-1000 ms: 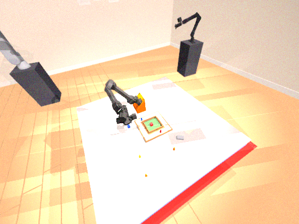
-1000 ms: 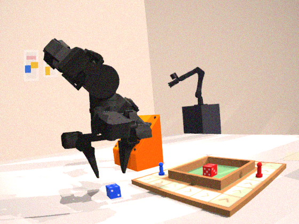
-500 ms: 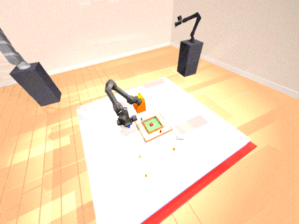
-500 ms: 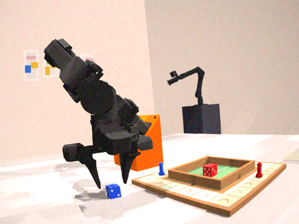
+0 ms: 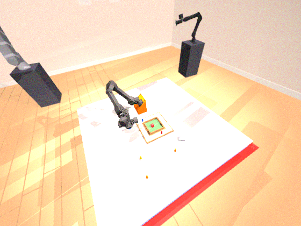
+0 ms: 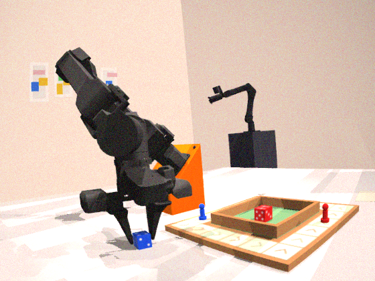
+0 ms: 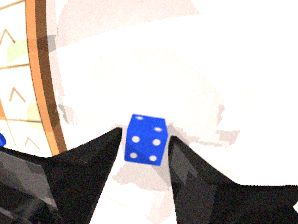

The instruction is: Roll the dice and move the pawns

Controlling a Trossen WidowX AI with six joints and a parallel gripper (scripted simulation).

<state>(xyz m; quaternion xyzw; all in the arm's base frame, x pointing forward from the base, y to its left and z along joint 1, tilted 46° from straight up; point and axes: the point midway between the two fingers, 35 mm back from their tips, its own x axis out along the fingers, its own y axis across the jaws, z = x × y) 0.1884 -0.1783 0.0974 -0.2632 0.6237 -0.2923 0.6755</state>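
Now: gripper tip 260 mm to the right of the red pawn, 200 mm short of it and 20 mm below it. From my gripper tip the other things lie so: grey block (400 mm to the left, 320 mm ahead); blue pawn (150 mm to the left, 20 mm behind, 20 mm above).
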